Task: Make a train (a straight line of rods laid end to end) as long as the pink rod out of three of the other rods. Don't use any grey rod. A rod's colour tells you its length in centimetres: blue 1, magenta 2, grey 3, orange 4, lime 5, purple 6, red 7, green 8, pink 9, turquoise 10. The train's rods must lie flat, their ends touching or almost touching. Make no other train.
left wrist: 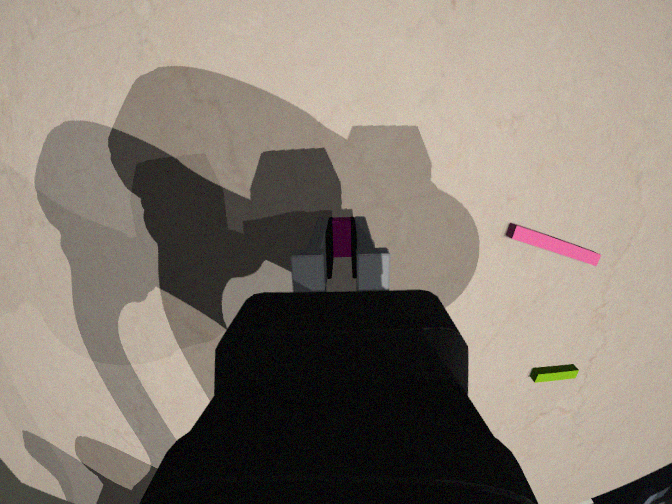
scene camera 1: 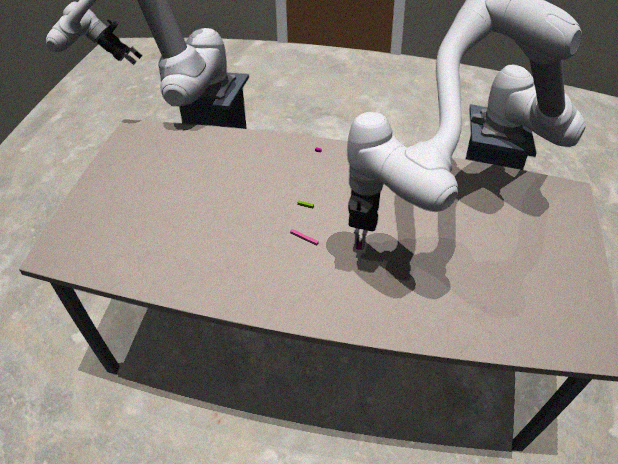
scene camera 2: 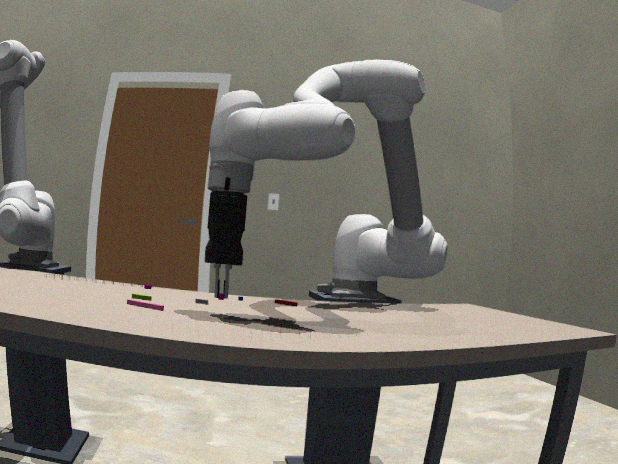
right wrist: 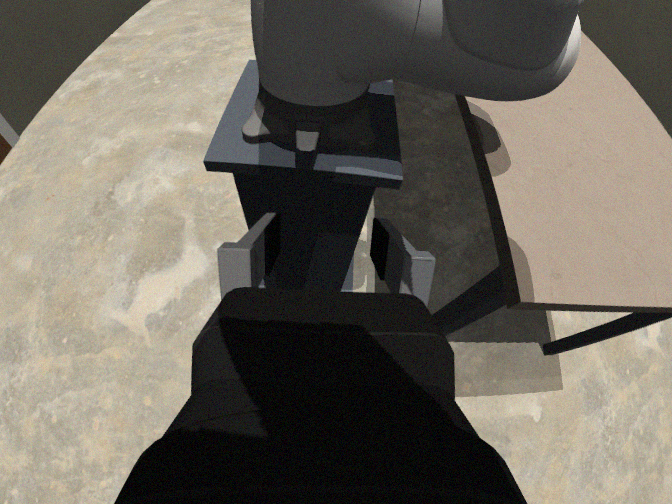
I see my left gripper (scene camera 2: 221,297), my right gripper (right wrist: 326,234), a pink rod (left wrist: 516,232) and a magenta rod (left wrist: 341,226).
My left gripper also shows in the left wrist view (left wrist: 342,236).
